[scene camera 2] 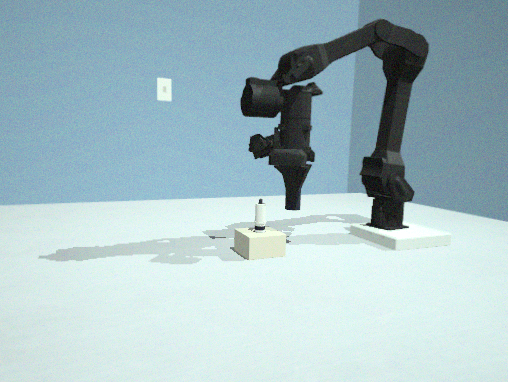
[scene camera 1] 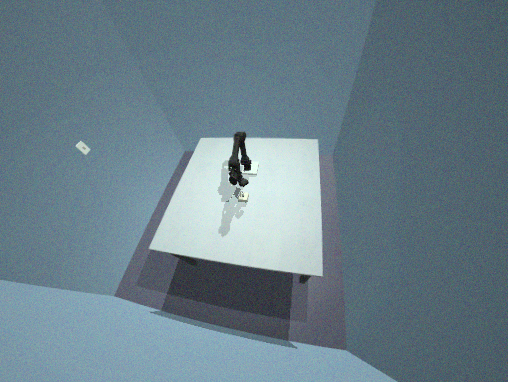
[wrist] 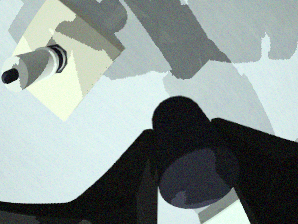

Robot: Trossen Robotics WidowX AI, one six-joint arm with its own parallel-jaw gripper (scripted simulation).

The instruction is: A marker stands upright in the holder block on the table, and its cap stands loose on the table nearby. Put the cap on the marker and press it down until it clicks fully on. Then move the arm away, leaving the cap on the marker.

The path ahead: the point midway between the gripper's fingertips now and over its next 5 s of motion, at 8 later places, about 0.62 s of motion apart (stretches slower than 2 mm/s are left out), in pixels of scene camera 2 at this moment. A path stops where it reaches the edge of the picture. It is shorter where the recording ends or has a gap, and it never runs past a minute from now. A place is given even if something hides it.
My gripper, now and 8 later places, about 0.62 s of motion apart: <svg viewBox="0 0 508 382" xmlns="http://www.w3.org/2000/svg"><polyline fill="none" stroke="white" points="292,200 278,191 265,182 259,183 258,196 259,210 259,195 260,173 261,175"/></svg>
